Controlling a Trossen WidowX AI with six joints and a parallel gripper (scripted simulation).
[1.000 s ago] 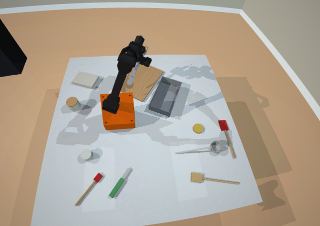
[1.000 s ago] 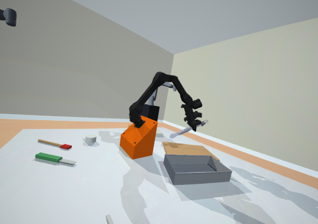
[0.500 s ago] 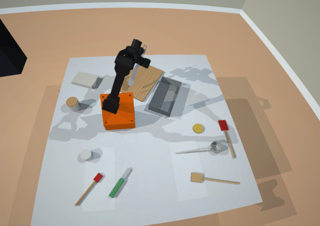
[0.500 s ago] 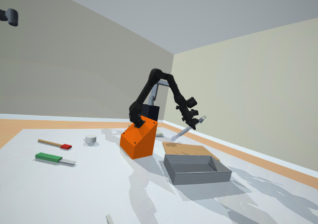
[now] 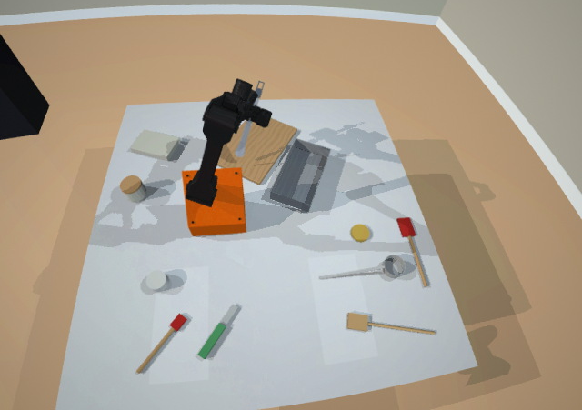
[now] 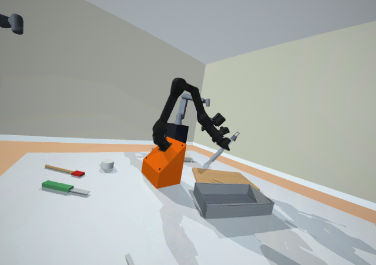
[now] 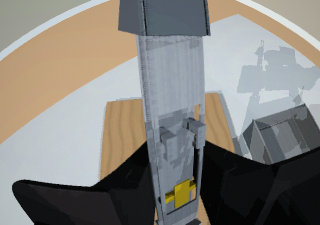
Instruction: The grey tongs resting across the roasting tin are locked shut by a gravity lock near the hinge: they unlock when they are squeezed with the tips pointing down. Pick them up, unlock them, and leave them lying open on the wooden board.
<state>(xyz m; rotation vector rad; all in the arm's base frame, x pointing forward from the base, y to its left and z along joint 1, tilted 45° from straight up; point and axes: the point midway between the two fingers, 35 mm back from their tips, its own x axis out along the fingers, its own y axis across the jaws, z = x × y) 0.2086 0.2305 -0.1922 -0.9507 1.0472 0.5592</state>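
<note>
Now: the wooden board 18 cm below my gripper tip and 1 cm to the right of it. Also, from my gripper tip: beige block: 44 cm behind, 18 cm below, 6 cm to the left; grey roasting tin: 21 cm to the right, 16 cm below, 16 cm ahead; cork-topped jar: 51 cm behind, 18 cm to the right, 16 cm below.
</note>
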